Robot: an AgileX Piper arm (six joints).
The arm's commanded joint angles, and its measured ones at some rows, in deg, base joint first. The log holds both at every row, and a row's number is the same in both.
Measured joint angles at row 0: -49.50 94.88 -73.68 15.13 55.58 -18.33
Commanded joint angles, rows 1 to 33: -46.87 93.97 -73.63 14.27 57.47 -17.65; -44.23 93.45 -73.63 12.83 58.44 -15.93; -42.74 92.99 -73.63 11.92 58.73 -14.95; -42.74 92.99 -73.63 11.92 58.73 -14.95; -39.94 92.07 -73.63 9.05 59.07 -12.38; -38.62 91.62 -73.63 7.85 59.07 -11.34; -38.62 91.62 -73.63 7.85 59.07 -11.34; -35.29 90.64 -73.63 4.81 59.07 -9.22; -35.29 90.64 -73.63 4.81 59.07 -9.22; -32.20 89.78 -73.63 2.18 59.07 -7.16; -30.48 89.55 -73.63 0.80 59.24 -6.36; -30.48 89.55 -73.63 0.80 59.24 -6.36; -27.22 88.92 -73.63 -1.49 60.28 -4.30; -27.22 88.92 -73.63 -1.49 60.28 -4.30; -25.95 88.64 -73.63 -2.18 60.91 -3.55; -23.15 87.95 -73.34 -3.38 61.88 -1.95; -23.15 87.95 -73.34 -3.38 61.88 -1.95; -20.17 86.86 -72.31 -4.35 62.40 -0.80; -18.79 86.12 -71.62 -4.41 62.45 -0.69; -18.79 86.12 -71.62 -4.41 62.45 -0.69; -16.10 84.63 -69.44 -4.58 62.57 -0.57; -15.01 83.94 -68.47 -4.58 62.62 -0.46; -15.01 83.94 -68.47 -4.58 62.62 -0.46; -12.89 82.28 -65.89 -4.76 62.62 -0.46; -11.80 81.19 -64.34 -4.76 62.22 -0.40; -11.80 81.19 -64.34 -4.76 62.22 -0.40; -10.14 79.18 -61.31 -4.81 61.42 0.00; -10.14 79.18 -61.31 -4.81 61.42 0.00; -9.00 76.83 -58.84 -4.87 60.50 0.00; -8.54 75.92 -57.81 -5.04 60.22 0.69; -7.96 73.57 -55.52 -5.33 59.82 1.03; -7.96 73.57 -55.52 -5.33 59.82 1.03; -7.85 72.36 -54.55 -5.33 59.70 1.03
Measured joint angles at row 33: -8.42 75.29 -57.12 -4.30 60.79 0.52
